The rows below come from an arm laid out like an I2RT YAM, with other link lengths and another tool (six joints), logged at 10 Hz.
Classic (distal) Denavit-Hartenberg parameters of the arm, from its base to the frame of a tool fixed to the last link. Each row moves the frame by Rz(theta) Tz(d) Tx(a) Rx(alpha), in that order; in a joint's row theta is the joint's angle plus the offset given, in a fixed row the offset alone. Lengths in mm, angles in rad.
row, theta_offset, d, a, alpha
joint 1, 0, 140.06, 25.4, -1.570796
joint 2, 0, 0, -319.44, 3.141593
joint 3, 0.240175, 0, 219.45, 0
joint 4, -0.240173, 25.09, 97.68, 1.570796
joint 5, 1.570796, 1.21, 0, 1.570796
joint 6, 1.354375, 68.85, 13.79, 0.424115
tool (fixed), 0, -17.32, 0, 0
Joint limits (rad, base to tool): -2.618..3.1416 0..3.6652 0..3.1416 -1.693..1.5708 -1.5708..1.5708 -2.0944..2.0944
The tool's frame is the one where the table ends.
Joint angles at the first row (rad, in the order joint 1, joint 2, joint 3, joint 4, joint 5, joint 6):
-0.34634 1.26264 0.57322 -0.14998 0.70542 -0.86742
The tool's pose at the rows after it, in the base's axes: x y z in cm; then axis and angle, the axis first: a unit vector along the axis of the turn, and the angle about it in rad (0 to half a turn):
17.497 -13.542 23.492 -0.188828 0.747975 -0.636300 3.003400
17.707 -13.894 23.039 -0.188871 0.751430 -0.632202 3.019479
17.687 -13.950 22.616 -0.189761 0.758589 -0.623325 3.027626
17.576 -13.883 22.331 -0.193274 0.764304 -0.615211 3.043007
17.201 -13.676 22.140 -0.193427 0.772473 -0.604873 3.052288
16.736 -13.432 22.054 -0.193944 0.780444 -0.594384 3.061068
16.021 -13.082 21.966 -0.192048 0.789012 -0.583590 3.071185
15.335 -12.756 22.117 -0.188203 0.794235 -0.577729 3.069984
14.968 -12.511 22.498 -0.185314 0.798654 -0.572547 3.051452
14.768 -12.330 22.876 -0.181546 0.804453 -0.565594 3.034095
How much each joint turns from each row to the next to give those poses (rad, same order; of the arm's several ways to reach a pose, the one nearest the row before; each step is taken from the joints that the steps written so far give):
-0.00572 0.04651 -0.00229 0.02864 0.01612 0.00081
-0.01243 0.02839 -0.00027 0.01272 -0.00253 0.00019
-0.00521 0.01518 0.00001 -0.01137 -0.01164 0.01288
0.00003 0.00943 0.00392 -0.02652 -0.00287 0.01204
-0.00001 -0.00383 0.00236 -0.04012 -0.01024 0.02175
-0.00009 -0.00947 0.00338 -0.04561 -0.01139 0.02001
0.00009 -0.01805 -0.00164 -0.05151 -0.01071 0.02584
-0.00002 -0.02835 -0.00191 -0.04051 -0.01014 0.01773
0.00041 -0.02808 0.00721 -0.03199 -0.02090 0.00871
-0.00041 -0.01904 0.01386 -0.03394 -0.02329 0.01260

